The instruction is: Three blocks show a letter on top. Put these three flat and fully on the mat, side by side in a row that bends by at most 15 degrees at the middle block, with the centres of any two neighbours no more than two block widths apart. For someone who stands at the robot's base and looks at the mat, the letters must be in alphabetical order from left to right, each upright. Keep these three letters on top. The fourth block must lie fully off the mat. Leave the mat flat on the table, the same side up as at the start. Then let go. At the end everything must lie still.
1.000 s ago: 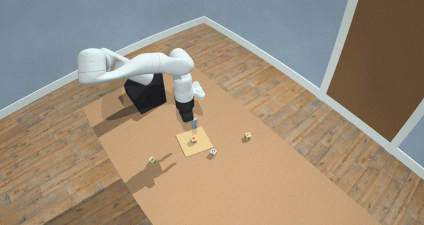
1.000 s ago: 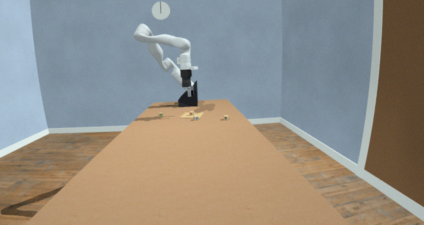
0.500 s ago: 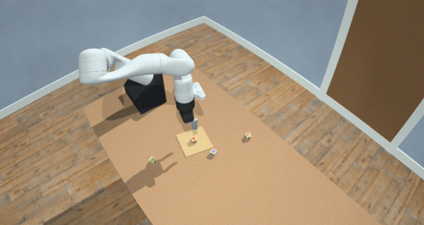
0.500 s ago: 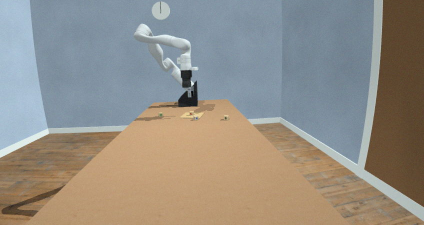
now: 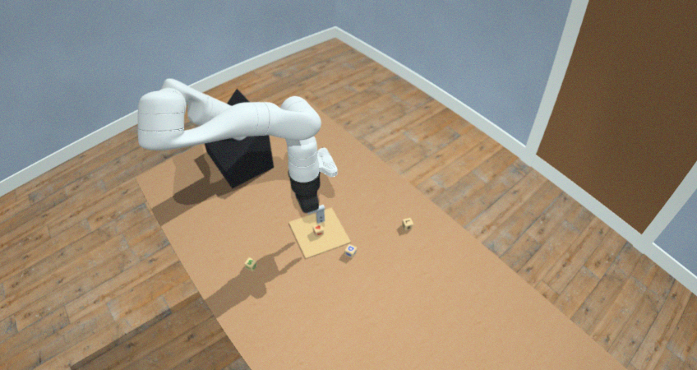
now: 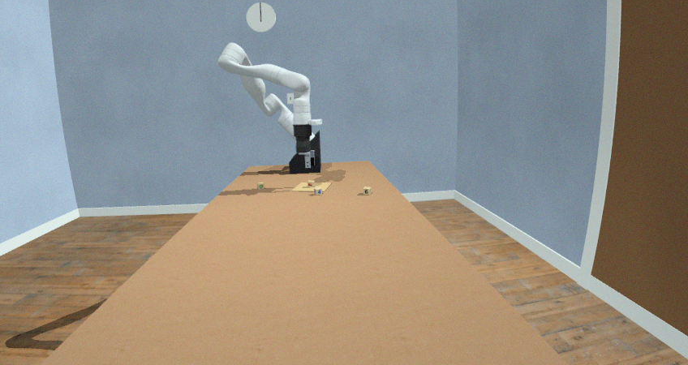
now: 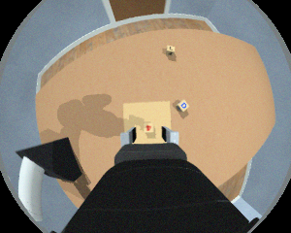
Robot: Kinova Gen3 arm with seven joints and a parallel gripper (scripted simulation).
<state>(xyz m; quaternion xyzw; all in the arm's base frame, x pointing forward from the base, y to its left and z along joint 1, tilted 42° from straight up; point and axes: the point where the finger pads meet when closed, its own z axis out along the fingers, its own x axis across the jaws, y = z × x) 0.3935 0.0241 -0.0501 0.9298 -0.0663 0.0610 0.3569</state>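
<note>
Now: hand 110 mm above the tan mat.
</note>
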